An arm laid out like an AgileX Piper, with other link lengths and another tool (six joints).
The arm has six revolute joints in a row. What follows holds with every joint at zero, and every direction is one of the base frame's. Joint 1 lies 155.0 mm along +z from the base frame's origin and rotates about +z. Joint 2 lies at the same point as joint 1 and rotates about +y. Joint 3 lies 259.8 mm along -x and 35.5 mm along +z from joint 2 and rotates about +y. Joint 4 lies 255.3 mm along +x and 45.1 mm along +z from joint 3 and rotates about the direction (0.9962, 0, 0.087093). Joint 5 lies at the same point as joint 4 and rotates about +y. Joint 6 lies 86.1 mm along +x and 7.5 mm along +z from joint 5 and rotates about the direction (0.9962, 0, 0.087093). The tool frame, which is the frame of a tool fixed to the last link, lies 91.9 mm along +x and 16.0 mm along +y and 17.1 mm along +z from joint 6; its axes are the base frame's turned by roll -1.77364, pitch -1.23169 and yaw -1.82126 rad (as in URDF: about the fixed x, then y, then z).
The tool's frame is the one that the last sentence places.
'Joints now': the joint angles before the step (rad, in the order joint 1, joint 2, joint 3, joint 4, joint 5, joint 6). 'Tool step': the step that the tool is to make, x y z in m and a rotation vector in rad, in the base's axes. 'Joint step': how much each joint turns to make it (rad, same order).
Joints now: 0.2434 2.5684 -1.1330 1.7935 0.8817 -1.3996
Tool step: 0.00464 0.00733 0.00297 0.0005 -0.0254 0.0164
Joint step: 0.0168 0.0000 -0.0260 -0.0010 -0.0059 0.0000
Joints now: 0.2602 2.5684 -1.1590 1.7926 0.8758 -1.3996
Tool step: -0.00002 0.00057 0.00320 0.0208 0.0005 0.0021
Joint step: -0.0043 0.0000 0.0000 -0.0011 0.0217 -0.0001
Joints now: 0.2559 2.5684 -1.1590 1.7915 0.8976 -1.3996
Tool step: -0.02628 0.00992 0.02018 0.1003 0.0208 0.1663
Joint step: -0.0031 -0.0131 -0.0011 -0.1582 0.1391 0.0350
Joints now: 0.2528 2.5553 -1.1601 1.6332 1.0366 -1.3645
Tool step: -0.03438 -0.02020 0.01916 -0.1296 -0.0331 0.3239
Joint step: -0.0155 -0.1218 0.0000 -0.4364 -0.0001 0.1402
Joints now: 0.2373 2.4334 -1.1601 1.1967 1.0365 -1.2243
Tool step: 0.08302 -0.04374 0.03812 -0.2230 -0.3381 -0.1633
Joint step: -0.0737 -0.2016 -0.0334 -0.1189 -0.2886 0.0955
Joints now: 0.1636 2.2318 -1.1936 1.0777 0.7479 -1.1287
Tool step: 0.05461 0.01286 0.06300 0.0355 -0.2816 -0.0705
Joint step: 0.0244 -0.0957 -0.0757 0.1515 -0.1116 -0.1150
